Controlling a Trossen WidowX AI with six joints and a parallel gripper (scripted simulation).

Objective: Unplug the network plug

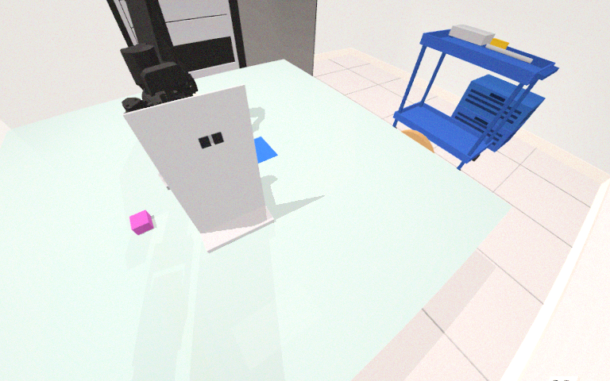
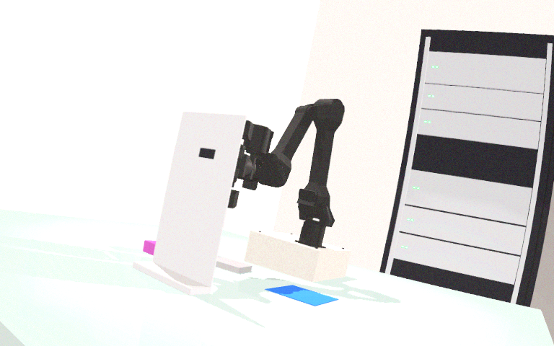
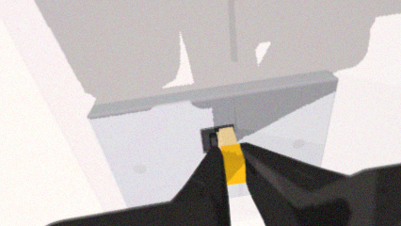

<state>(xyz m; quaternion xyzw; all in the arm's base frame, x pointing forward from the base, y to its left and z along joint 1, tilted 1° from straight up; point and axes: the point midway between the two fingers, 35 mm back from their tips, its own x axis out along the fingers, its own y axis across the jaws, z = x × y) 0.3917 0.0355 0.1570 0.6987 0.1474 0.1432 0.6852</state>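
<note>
Right now my gripper tip is 24 cm above the blue marked square, 22 cm past it and 11 cm to the right of it. Also, from my gripper tip: network plug: 1 cm ahead; white upright panel: 10 cm below, 3 cm ahead, 1 cm to the left.
</note>
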